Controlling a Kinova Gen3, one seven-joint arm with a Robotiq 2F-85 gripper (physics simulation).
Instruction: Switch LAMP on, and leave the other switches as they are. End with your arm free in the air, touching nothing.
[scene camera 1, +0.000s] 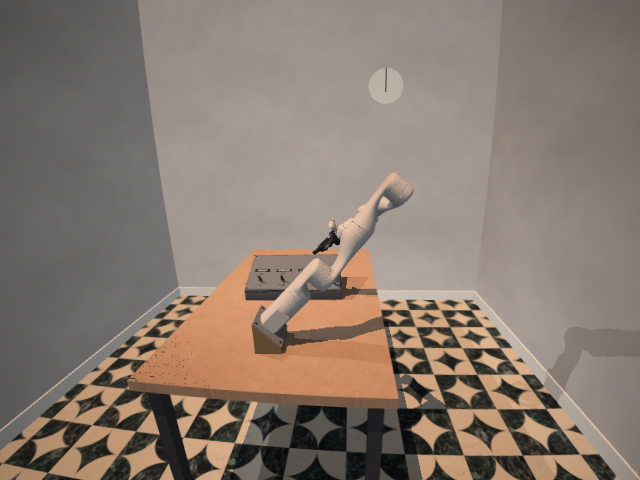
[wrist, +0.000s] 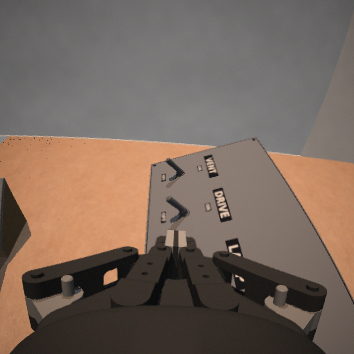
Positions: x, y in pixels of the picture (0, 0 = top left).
Labels:
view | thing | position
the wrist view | my gripper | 175, 241
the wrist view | grey switch panel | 236, 199

